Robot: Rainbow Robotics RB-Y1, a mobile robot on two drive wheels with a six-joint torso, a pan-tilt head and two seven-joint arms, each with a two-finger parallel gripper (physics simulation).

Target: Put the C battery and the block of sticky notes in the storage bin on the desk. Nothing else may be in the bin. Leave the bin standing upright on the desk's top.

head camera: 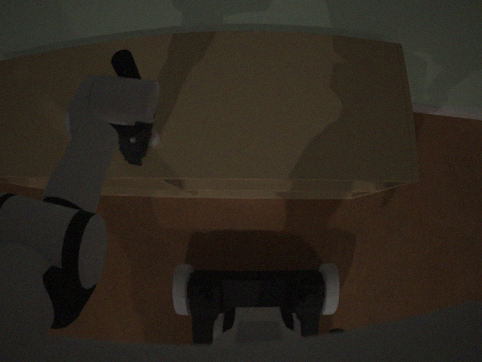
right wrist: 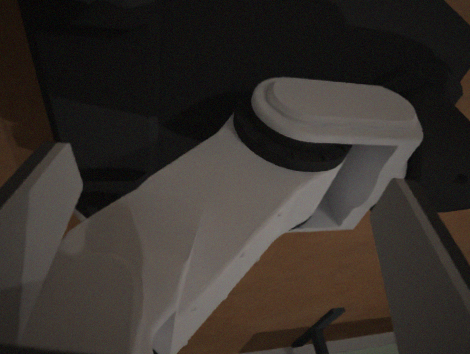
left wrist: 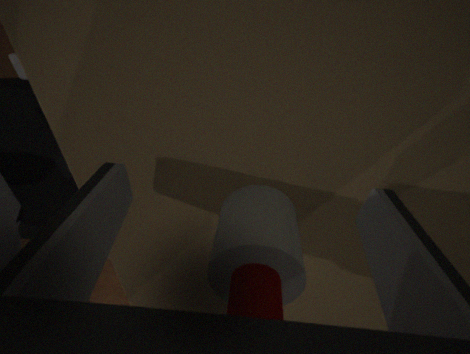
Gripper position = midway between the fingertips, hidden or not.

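Note:
My left gripper appears at [head camera: 143, 139] and, in the left wrist view, at [left wrist: 246, 192]. A wooden shelf unit [left wrist: 324, 108] is visible.

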